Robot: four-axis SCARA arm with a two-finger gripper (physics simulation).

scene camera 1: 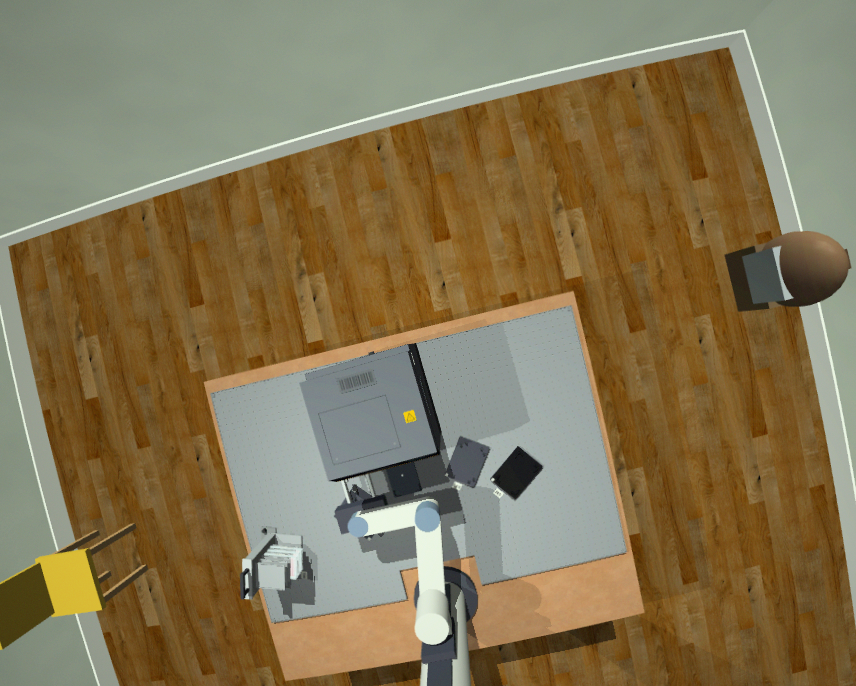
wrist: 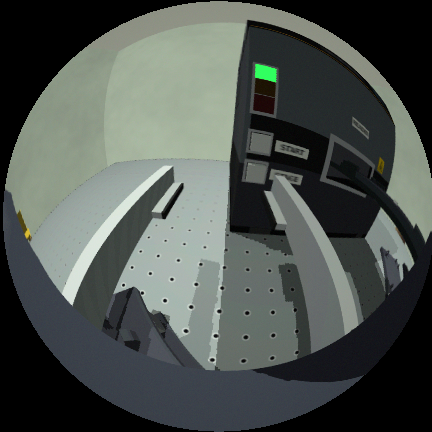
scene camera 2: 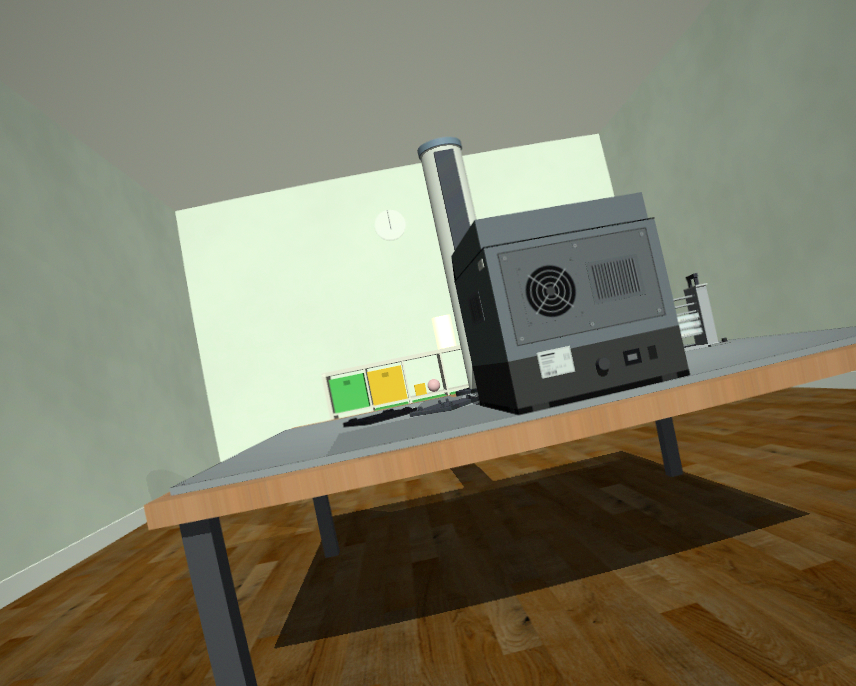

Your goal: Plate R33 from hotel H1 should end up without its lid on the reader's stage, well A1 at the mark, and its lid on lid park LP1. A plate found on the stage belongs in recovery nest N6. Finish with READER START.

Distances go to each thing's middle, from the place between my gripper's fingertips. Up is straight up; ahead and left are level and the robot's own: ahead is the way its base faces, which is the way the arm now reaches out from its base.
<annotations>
The dark stage (scene camera 1: 401, 485) is 180 mm to the right of my hand, 40 mm above it and 30 mm behind it.
</annotations>
